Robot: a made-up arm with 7 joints. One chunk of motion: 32 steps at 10 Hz.
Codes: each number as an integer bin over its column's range. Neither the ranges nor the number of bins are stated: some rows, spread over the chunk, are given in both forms.
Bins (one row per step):
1: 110 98 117 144 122 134
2: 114 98 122 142 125 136
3: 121 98 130 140 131 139
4: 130 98 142 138 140 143
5: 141 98 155 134 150 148
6: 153 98 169 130 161 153
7: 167 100 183 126 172 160
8: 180 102 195 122 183 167
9: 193 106 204 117 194 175
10: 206 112 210 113 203 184
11: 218 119 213 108 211 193
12: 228 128 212 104 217 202
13: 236 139 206 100 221 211
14: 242 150 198 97 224 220
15: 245 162 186 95 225 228
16: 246 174 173 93 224 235
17: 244 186 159 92 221 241
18: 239 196 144 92 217 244
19: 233 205 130 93 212 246
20: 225 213 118 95 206 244
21: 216 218 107 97 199 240
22: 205 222 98 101 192 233
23: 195 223 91 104 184 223
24: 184 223 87 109 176 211
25: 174 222 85 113 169 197
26: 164 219 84 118 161 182
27: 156 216 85 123 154 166
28: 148 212 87 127 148 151
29: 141 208 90 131 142 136
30: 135 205 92 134 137 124
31: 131 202 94 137 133 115
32: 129 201 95 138 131 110
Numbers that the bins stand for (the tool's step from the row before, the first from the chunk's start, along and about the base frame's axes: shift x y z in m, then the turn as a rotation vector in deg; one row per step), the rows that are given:
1: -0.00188 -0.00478 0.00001 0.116 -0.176 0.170
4: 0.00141 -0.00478 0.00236 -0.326 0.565 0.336
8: 0.00965 -0.00440 0.00735 -1.505 2.335 0.778
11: 0.01591 -0.00280 0.00905 -2.538 3.488 1.257
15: 0.02035 0.00125 0.00651 -3.496 4.065 1.902
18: 0.01936 0.00445 0.00255 -3.717 3.735 2.197
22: 0.01376 0.00689 -0.00178 -3.054 2.706 1.995
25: 0.00866 0.00689 -0.00300 -2.169 1.759 1.331
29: 0.00322 0.00558 -0.00253 -0.842 0.647 0.207
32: 0.00125 0.00492 -0.00206 -0.326 0.194 -0.273
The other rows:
2: -0.00122 -0.00478 0.00048 -0.031 -0.053 0.207
3: -0.00007 -0.00478 0.00124 -0.178 0.194 0.262
5: 0.00322 -0.00478 0.00359 -0.621 0.976 0.428
6: 0.00520 -0.00478 0.00491 -0.916 1.429 0.520
7: 0.00751 -0.00459 0.00622 -1.211 1.882 0.649
9: 0.01179 -0.00402 0.00820 -1.874 2.788 0.925
10: 0.01393 -0.00346 0.00876 -2.169 3.159 1.091
12: 0.01755 -0.00195 0.00895 -2.833 3.735 1.423
13: 0.01887 -0.00092 0.00839 -3.127 3.900 1.589
14: 0.01986 0.00012 0.00764 -3.349 4.024 1.755
16: 0.02052 0.00238 0.00528 -3.644 4.024 2.031
17: 0.02019 0.00351 0.00396 -3.717 3.900 2.142
19: 0.01838 0.00529 0.00124 -3.644 3.529 2.234
20: 0.01706 0.00605 0.00011 -3.496 3.282 2.197
21: 0.01558 0.00652 -0.00093 -3.349 2.994 2.124
23: 0.01212 0.00699 -0.00244 -2.833 2.376 1.810
24: 0.01031 0.00699 -0.00281 -2.464 2.047 1.589
26: 0.00701 0.00661 -0.00309 -1.800 1.429 1.055
27: 0.00569 0.00633 -0.00300 -1.432 1.141 0.760
28: 0.00438 0.00595 -0.00281 -1.137 0.894 0.483
30: 0.00224 0.00529 -0.00234 -0.621 0.441 -0.015
31: 0.00158 0.00501 -0.00215 -0.400 0.276 -0.180

